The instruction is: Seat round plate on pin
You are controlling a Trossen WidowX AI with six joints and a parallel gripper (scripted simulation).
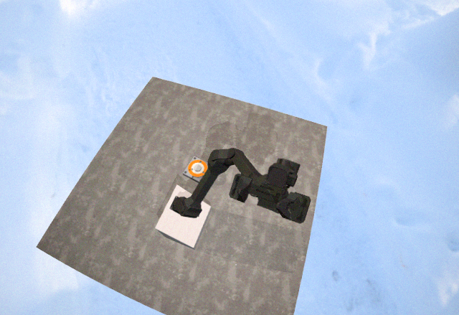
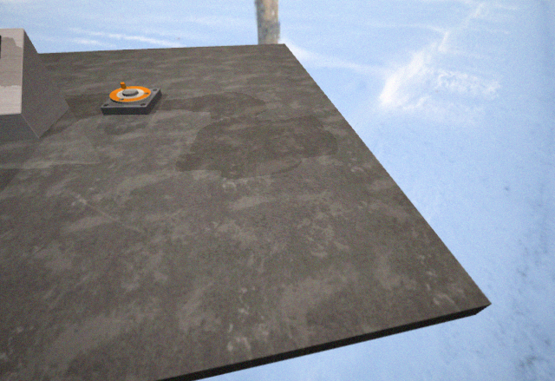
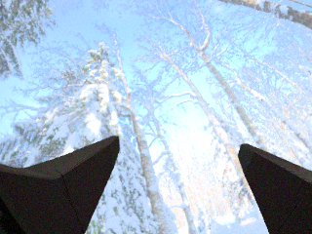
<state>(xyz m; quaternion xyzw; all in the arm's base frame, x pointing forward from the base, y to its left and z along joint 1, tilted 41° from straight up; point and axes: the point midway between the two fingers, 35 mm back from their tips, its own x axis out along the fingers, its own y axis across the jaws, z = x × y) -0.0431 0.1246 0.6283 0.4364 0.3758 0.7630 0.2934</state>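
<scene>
My gripper tip is now 310 mm short of the round orange plate, 350 mm to the right of it and 720 mm above it. Round my gripper tip: square grey base: 320 mm ahead, 330 mm to the left, 740 mm below.
</scene>
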